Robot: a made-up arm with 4 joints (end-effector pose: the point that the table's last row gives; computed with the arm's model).
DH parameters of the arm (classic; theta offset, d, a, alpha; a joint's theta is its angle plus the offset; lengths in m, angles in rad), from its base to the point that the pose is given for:
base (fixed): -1.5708 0.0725 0 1.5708
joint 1: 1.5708 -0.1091 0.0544 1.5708
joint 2: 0 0.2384 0.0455 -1.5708
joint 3: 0 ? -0.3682 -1.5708
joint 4: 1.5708 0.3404 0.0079 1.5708
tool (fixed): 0 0.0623 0 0
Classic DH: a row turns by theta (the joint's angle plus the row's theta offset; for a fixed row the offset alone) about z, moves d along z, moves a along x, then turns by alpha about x.
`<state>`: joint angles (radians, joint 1 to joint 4).
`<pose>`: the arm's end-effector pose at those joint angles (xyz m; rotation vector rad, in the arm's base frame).
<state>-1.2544 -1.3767 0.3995 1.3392</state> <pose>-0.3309 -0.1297 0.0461 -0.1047 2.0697 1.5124</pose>
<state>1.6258 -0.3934 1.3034 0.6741</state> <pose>-0.1816 -0.1983 0.5455 -2.7979 0.6655 -1.0826</pose>
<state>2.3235 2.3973 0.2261 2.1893</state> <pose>0.5193 0.1909 -0.1080 -2.1574 -0.2919 0.1500</pose>
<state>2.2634 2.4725 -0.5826 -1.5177</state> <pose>0.3603 -0.2016 -0.0750 1.4059 -0.7603 2.5565</pose>
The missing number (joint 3, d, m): 0.2068
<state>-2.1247 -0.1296 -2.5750 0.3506</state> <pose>-0.0038 -0.2923 -0.5291 -1.5623 0.1339 -0.2440</pose>
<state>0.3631 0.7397 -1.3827 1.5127</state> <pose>-0.2065 0.2449 0.1789 0.3077 0.8509 1.1220</pose>
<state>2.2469 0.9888 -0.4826 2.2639</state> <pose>0.1554 -0.2942 -0.0188 -1.8590 1.2192 -1.0954</pose>
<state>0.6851 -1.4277 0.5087 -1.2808</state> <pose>-0.3440 0.0784 0.3392 -0.7788 0.3102 0.4310</pose>
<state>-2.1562 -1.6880 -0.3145 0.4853</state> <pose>-0.0203 -0.3026 0.0918 1.3749 1.4499 2.1482</pose>
